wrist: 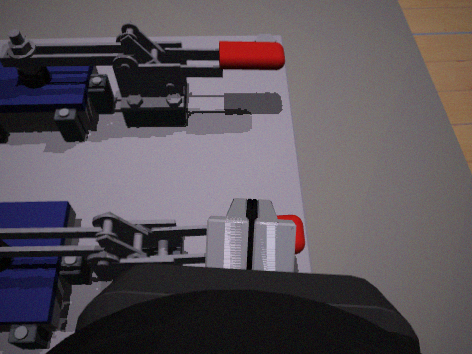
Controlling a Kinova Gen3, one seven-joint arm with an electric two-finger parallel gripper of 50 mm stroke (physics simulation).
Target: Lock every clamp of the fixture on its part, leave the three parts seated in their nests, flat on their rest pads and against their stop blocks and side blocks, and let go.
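Places are measured from the arm's base along level axes (x up, y right, z ahead), in metres.
Pixels of known places: gripper, fingertip midpoint: (250, 224).
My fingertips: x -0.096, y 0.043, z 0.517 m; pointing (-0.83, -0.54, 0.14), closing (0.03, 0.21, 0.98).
Observation:
Ahead of a thing's pixels: the offset from my fingertips to its top centre. "spot": to the spot under its first point. Level surfaces: height alone.
My gripper (250, 224) is shut with nothing between its fingers. It is over the red handle {spot: dy +0.006, dx -0.004, dz +0.020 m} (299, 234) of the lower clamp {spot: dy -0.001, dx +0.000, dz -0.055 m} (120, 240) and hides most of that handle; whether it touches it I cannot tell. The lower clamp's arm reaches left over a blue part {spot: dy +0.008, dx -0.029, dz -0.102 m} (30, 295). The upper clamp {dy -0.114, dx +0.012, dz -0.040 m} (150, 75) has its red handle (252, 55) lying about level, pointing right. Its arm reaches left, and its spindle {spot: dy -0.116, dx -0.016, dz -0.106 m} (32, 75) comes down on the other blue part {dy -0.123, dx -0.024, dz -0.112 m} (50, 95). The third part and its clamp do not show.
Dark stop or side blocks {dy -0.118, dx -0.028, dz -0.072 m} (101, 92) {dy -0.096, dx -0.028, dz -0.090 m} (72, 124) {dy +0.023, dx -0.033, dz -0.106 m} (31, 335) with bolts stand beside the blue parts. The pale fixture plate {dy -0.008, dx -0.050, dz -0.082 m} (200, 165) ends at a right edge, with a grey surface {dx -0.065 m} (370, 175) beyond it and wooden floor (445, 60) at the upper right.

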